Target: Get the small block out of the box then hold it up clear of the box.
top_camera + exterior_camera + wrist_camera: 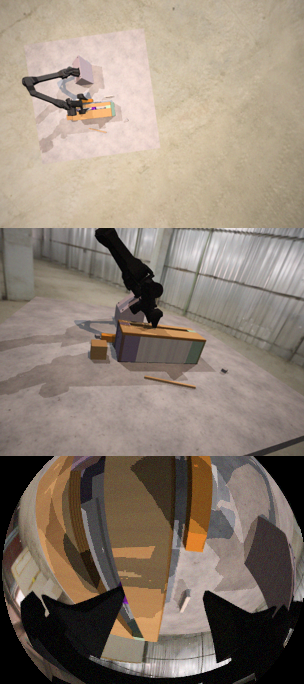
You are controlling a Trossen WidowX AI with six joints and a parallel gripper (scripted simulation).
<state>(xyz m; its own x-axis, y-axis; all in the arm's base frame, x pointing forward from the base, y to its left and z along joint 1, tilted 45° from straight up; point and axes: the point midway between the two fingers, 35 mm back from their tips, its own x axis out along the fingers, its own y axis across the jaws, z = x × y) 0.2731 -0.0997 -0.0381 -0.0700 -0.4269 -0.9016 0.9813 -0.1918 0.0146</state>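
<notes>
My gripper tip is now 4 cm short of the clear-fronted box, 2 cm to the right of it and 5 cm above it. The rest, counted from my gripper tip: orange cube 7 cm ahead, 25 cm to the right, 9 cm below; orange bar 6 cm behind, 10 cm to the right, 10 cm below; purple block 5 cm ahead, 3 cm to the left, 3 cm below.
</notes>
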